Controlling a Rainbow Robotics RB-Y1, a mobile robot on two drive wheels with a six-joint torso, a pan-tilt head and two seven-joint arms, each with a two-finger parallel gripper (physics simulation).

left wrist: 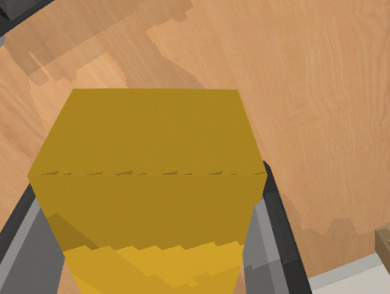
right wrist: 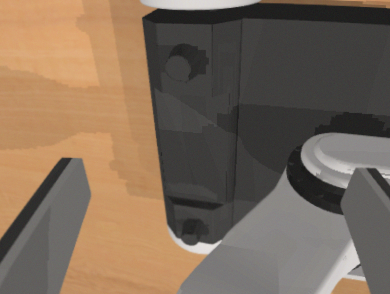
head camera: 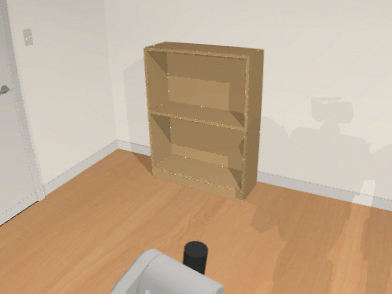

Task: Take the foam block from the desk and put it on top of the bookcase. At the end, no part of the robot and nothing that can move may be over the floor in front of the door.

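Places are measured from the robot's base along level axes (x ahead, y left, z up), in centimetres.
Where they show: left gripper, between the fingertips: [left wrist: 155, 178]; right gripper, between the fingertips: [right wrist: 217, 181].
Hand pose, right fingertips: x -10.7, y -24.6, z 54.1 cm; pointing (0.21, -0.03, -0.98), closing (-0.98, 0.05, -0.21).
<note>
After its pixels a point has its place.
The yellow foam block [left wrist: 155, 130] @(x 10.9, y 25.1, z 85.8 cm) is between the fingers of my left gripper [left wrist: 155, 178] @(x 12.9, y 24.0, z 85.4 cm), which is shut on it and holds it above the floor. The wooden bookcase [head camera: 254, 120] @(x 203.1, y 73.7, z 59.0 cm) stands against the back wall in the head view, with a bare top and two open compartments; a brown corner at the right edge of the left wrist view looks like part of it. My right gripper [right wrist: 217, 181] @(x -10.7, y -24.6, z 54.1 cm) is open and empty. The left gripper and the block do not show in the head view. The desk does not show.
The door [head camera: 12, 150] @(x 106.2, y 213.6, z 49.0 cm) is at the far left of the head view, left of the bookcase. Part of my left arm [head camera: 170, 275] @(x 12.6, y 21.0, z 114.4 cm), with a black cylinder [head camera: 195, 255], shows at the bottom. My dark base [right wrist: 195, 125] @(x -0.6, y -5.5, z 19.1 cm) is below the right gripper. Wood floor [head camera: 90, 215] @(x 124.4, y 163.8, z 0.0 cm) lies before the bookcase.
</note>
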